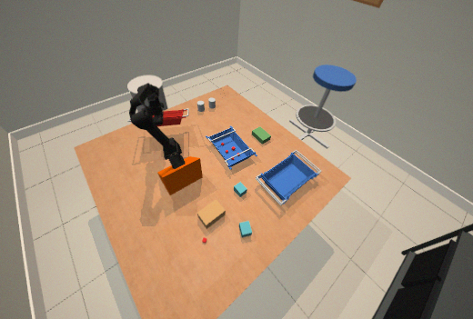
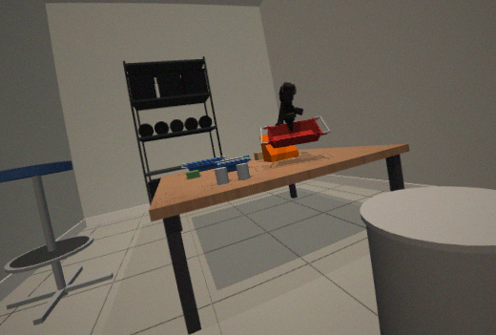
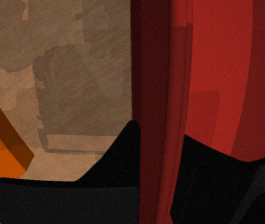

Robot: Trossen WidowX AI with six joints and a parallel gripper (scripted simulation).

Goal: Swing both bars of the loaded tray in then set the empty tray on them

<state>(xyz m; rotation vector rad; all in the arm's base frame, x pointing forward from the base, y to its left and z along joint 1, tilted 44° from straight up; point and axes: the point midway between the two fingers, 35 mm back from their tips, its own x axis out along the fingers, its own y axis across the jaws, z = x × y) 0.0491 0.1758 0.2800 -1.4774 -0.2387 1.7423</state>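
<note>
Right now my gripper tip is 70 mm to the right of the red tray, 40 mm short of it and 10 mm above it. Round my gripper tip: green block (580 mm ahead, 340 mm to the right, 160 mm below); tan block (610 mm to the right, 150 mm below, 40 mm behind); small red cube (700 mm to the right, 170 mm below, 140 mm behind).
</note>
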